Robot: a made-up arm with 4 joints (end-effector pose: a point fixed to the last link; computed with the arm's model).
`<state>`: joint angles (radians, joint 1 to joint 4).
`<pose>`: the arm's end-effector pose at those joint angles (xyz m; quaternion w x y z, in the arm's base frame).
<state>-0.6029 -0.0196 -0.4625 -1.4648</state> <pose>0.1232 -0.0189 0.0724 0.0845 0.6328 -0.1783 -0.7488</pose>
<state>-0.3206 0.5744 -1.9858 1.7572</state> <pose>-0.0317 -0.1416 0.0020 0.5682 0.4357 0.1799 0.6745</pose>
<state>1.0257 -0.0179 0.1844 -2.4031</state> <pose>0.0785 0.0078 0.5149 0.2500 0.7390 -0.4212 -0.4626</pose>
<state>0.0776 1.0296 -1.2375 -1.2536</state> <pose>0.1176 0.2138 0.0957 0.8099 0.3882 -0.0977 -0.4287</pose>
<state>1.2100 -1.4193 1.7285 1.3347</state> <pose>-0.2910 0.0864 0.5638 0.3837 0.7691 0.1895 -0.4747</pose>
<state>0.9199 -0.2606 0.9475 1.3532</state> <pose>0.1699 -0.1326 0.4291 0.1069 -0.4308 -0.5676 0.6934</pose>
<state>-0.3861 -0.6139 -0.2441 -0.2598</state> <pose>0.0057 0.0126 0.0063 0.4193 0.3879 -0.6790 -0.4611</pose>
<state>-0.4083 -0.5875 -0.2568 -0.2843</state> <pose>0.0093 0.0184 0.0074 0.4117 0.4073 -0.6640 -0.4729</pose>
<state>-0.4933 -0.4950 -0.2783 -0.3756</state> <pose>0.0225 0.0374 0.0128 0.3747 0.4732 -0.6129 -0.5099</pose>
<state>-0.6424 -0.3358 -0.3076 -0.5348</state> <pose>0.0444 0.0658 0.0252 0.3011 0.5734 -0.5116 -0.5646</pose>
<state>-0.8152 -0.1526 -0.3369 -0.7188</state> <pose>0.0687 0.0921 0.0426 0.2077 0.6656 -0.3765 -0.6100</pose>
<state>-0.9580 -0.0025 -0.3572 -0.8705</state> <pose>0.0888 0.1095 0.0582 0.1276 0.7220 -0.2547 -0.6306</pose>
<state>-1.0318 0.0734 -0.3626 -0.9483</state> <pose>0.0990 0.1170 0.0666 0.0850 0.7441 -0.1911 -0.6345</pose>
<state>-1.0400 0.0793 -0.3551 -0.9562</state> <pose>0.0998 0.1171 0.0675 0.0776 0.7462 -0.1872 -0.6341</pose>
